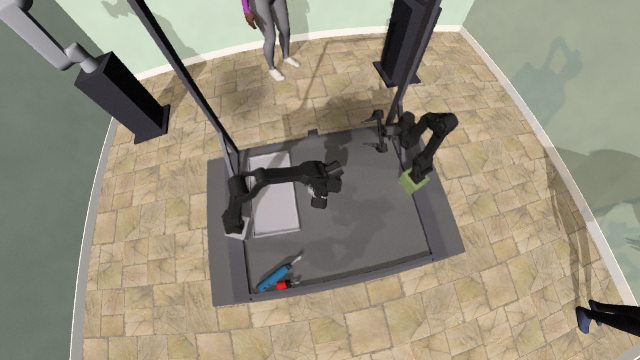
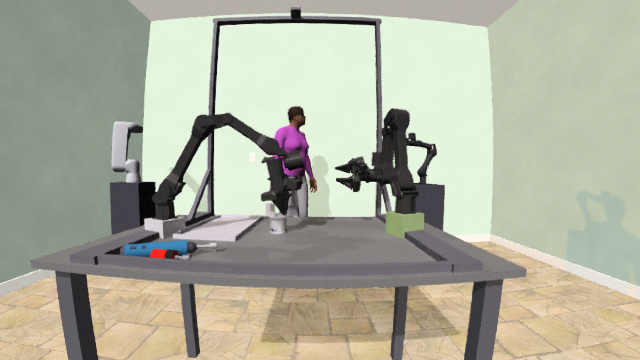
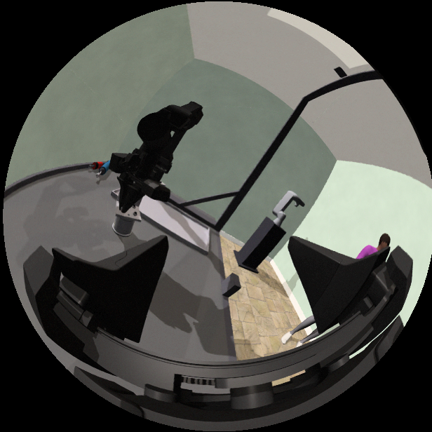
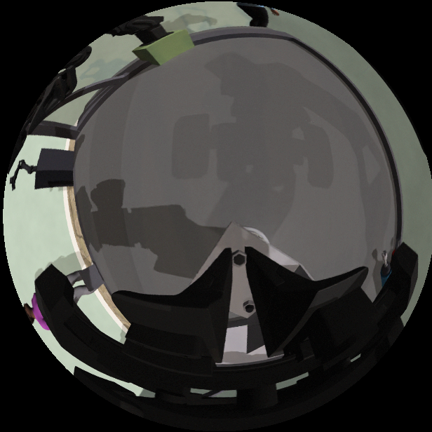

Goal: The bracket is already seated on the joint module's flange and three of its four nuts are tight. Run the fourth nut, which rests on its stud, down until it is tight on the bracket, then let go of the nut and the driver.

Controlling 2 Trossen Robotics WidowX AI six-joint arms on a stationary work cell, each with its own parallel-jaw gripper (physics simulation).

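Seen in the pictures: left gripper, fingertip midpoint: [image 1: 361, 133] [image 2: 335, 173]; right gripper, fingertip midpoint: [image 2: 285, 214]; left arm's base, link origin: [image 1: 416, 176] [image 2: 404, 212]; right arm's base, link origin: [image 1: 236, 226] [image 2: 165, 218].
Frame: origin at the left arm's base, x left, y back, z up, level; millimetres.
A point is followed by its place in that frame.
Observation:
The pale joint module [image 2: 277, 226] {x -167, y -438, z -51 mm} [image 3: 123, 226] stands upright on the table. The grey bracket [image 4: 239, 283] [image 3: 134, 215] sits on its top, with an upright plate [image 2: 270, 209] {x -177, y -461, z 11 mm} on one side. My right gripper [image 4: 237, 252] [image 3: 121, 211] points down at the bracket, shut on a hex nut [image 4: 239, 258] near one corner. Another nut [image 4: 249, 306] shows farther back between the fingers; the fingers hide the rest of the bracket. Whether the held nut is tight cannot be told. My left gripper [image 1: 366, 133] {x -270, y -159, z 142 mm} [image 2: 337, 174] {x -270, y -159, z 142 mm} [image 3: 230, 242] is open and empty, raised well away from the module.
A blue driver [image 1: 273, 278] {x 29, y -800, z -38 mm} [image 2: 159, 248] {x 43, y -794, z -49 mm} and a red-handled tool [image 1: 283, 285] {x 76, y -778, z -45 mm} [image 2: 164, 254] {x 87, y -773, z -52 mm} lie near the front left table edge. A pale tray [image 1: 276, 231] {x -152, y -690, z -74 mm} [image 2: 206, 236] {x -136, y -684, z -66 mm} lies behind the module, to the left. Dark frame posts rise at the table's back. A person [image 2: 295, 142] stands behind.

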